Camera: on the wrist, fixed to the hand. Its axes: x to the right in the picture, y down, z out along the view.
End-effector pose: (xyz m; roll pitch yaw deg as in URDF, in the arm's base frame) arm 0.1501 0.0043 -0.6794 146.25 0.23 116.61
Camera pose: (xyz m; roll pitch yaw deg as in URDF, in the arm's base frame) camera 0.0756 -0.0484 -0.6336 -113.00 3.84 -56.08
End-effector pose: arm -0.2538 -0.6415 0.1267 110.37 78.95 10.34
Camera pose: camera -0.2896 -0.5464 0.1373 -116.42 -76.98 -129.79
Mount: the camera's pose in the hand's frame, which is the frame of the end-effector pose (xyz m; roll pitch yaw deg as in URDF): -0.0139 -0.0496 -0.0882 33.27 -7.44 176.17
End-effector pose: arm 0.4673 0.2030 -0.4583 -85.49 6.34 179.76
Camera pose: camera 0.4768 0.2948 -0.4145 119.15 -3.08 -7.97
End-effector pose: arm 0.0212 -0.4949 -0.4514 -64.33 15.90 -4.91
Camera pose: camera 0.0010 -0.5945 -0.4413 99.71 -15.52 166.41
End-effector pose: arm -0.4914 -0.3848 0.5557 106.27 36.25 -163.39
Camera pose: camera -0.4395 -0.4722 0.5454 -79.47 -37.38 26.97
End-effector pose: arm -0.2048 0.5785 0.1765 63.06 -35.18 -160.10
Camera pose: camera -0.2206 0.5131 0.0997 -27.10 28.28 25.47
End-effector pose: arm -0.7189 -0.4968 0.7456 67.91 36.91 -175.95
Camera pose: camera -0.6560 -0.5556 0.6907 -39.70 -43.01 11.52
